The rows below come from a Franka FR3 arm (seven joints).
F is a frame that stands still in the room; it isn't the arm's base.
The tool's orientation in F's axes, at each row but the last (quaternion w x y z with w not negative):
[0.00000, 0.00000, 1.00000, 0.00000]
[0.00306, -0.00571, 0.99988, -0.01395]
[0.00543, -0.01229, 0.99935, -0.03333]
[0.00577, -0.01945, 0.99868, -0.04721]
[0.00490, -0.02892, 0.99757, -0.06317]
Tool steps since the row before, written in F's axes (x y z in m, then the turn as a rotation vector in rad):
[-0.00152, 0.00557, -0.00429, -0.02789, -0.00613, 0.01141]
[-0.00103, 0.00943, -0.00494, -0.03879, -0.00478, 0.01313]
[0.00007, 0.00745, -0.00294, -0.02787, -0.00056, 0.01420]
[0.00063, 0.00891, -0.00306, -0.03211, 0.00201, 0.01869]
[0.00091, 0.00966, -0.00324, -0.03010, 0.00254, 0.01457]
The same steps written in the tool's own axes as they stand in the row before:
[0.00152, 0.00557, 0.00429, 0.02789, -0.00613, -0.01141]
[0.00095, 0.00958, 0.00467, 0.03876, -0.00470, -0.01324]
[-0.00023, 0.00763, 0.00244, 0.02773, -0.00083, -0.01446]
[-0.00095, 0.00913, 0.00222, 0.03182, 0.00146, -0.01922]
[-0.00145, 0.00992, 0.00201, 0.02981, 0.00239, -0.01518]

